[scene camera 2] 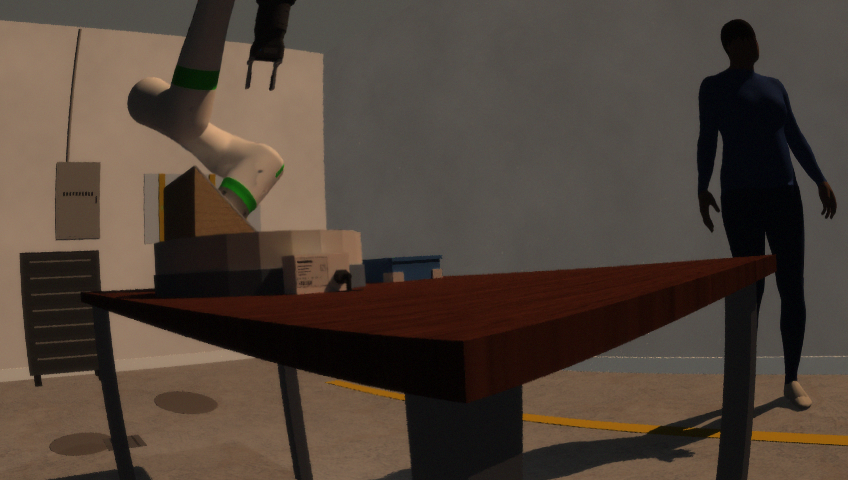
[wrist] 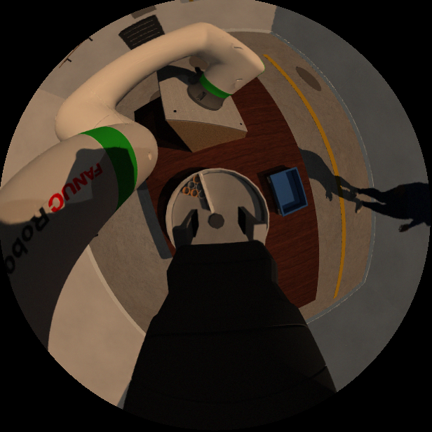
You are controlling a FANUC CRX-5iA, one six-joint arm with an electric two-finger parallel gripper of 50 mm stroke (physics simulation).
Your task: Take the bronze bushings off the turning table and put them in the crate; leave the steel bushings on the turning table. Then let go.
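Places are measured from the arm's base along level axes (x ahead, y down, z left), in millimetres.
Pixels of known places: gripper, fingertip midpoint: (scene camera 2: 259, 88); arm's base at its link origin: (scene camera 2: 221, 216).
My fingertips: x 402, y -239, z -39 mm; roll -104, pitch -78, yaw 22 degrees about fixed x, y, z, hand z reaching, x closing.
Note:
For each thing: its top centre in the pictures, then the offset to it from my fingertips. "pt": a spot on its surface instead. Level surfaces: height alone.
- blue crate at its top centre: (scene camera 2: 388, 258) dx +22, dy +382, dz +305 mm
- labelled box at a spot on its surface: (scene camera 2: 306, 274) pt dx +328, dy +404, dz -56 mm
- brown table at its surface level: dy +432 mm
The turning table (scene camera 2: 267, 252) (wrist: 240, 192) is a round, pale-rimmed drum with a dark central hub. Several small ring-shaped bushings (wrist: 192, 190) stand close together on it, left of a pale straight bar, in the wrist view. Some look orange-bronze and others greyer, but they are too small to sort or count surely. The blue crate (scene camera 2: 416, 268) (wrist: 285, 191) stands to the right of the turning table, and no bushing shows inside. My gripper (scene camera 2: 260, 89) (wrist: 217, 216) is open and empty, high above the turning table. In the scene view, the drum's wall hides the bushings.
A wooden wedge base (scene camera 2: 220, 214) (wrist: 207, 134) carries the arm behind the turning table. A labelled box (scene camera 2: 306, 274) stands at the drum's near side. The brown table (scene camera 2: 535, 297) (wrist: 295, 260) bears them. A person (scene camera 2: 752, 136) (wrist: 405, 200) stands beyond the table, on the right.

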